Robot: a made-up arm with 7 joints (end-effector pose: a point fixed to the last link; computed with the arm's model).
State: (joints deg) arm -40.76 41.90 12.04 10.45 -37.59 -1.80 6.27
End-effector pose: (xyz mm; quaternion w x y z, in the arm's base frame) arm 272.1 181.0 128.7 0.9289 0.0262 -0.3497 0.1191
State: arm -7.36 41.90 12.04 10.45 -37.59 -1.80 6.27
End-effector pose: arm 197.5 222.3 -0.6 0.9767 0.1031 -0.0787 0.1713
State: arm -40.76 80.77 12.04 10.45 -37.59 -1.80 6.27
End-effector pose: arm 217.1 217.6 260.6 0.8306 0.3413 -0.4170 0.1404
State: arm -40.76 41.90 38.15 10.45 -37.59 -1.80 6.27
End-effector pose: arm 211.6 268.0 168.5 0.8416 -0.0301 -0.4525 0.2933
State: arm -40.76 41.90 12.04 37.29 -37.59 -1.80 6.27
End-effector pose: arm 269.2 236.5 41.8 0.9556 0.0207 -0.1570 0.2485
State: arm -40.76 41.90 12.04 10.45 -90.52 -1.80 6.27
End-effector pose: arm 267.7 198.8 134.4 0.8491 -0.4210 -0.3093 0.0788
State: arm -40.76 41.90 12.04 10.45 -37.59 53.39 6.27
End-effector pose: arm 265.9 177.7 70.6 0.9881 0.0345 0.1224 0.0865
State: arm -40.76 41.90 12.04 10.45 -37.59 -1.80 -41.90
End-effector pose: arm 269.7 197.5 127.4 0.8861 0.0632 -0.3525 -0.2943
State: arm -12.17 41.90 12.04 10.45 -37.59 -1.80 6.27
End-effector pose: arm 212.9 216.8 15.0 0.9748 0.0924 -0.1187 0.1645
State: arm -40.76 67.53 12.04 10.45 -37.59 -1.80 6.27
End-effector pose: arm 238.7 216.0 214.3 0.8755 0.2366 -0.3991 0.1349
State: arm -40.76 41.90 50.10 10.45 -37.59 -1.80 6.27
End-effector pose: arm 172.9 302.5 174.6 0.7868 -0.0555 -0.4920 0.3685
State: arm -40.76 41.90 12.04 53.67 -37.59 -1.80 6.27
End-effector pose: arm 245.5 261.6 -11.3 0.9462 0.0169 -0.0345 0.3212
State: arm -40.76 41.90 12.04 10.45 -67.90 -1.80 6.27
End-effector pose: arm 268.8 190.5 133.9 0.9069 -0.2354 -0.3354 0.0986
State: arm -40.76 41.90 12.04 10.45 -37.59 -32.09 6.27
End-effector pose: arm 252.5 180.7 155.3 0.8036 0.0189 -0.5814 0.1257
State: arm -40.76 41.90 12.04 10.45 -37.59 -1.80 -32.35
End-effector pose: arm 269.2 194.1 127.2 0.9075 0.0566 -0.3570 -0.2142
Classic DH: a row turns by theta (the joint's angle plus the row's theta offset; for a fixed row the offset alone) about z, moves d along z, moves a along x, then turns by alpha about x. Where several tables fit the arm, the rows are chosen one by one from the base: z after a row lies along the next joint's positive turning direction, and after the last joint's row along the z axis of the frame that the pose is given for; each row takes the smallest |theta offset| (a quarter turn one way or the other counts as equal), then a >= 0, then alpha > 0; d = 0 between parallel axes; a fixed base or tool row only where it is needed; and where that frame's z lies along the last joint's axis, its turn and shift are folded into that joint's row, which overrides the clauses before.
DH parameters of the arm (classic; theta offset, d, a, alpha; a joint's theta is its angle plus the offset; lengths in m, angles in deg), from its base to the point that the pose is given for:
base (fixed): -4.07 0.1375 -0.0037 -74.51
joint 1: -75.12 0.0371 -0.01 -90
joint 2: 74 -0.0333 -0.0042 90
joint 3: 90 -0.1507 0.0363 -90
joint 4: 90 0.0158 0.0416 90
joint 5: 0 0.1582 -0.0177 -90
joint 6: -90 -0.0065 0.081 90
joint 7: -72.34 -0.0753 0.0015 16.25
tool (fixed): 73.29 0.0728 0 0

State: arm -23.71 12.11 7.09 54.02 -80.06 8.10 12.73
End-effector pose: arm 169.9 127.4 -170.2 0.7655 -0.4346 0.2832 0.3808
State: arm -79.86 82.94 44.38 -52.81 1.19 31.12 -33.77
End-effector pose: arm -70.3 80.3 315.6 0.3555 0.6297 -0.6603 0.2027
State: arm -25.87 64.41 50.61 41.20 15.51 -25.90 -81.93
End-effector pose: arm 122.5 368.0 181.1 0.8398 0.4612 0.0782 -0.2755
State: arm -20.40 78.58 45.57 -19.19 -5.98 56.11 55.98
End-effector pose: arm 159.0 224.6 285.3 0.4609 0.4539 -0.2808 0.7090
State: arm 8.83 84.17 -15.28 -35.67 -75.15 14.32 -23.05
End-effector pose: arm 152.1 96.3 17.0 0.8479 -0.0924 0.2325 -0.4673
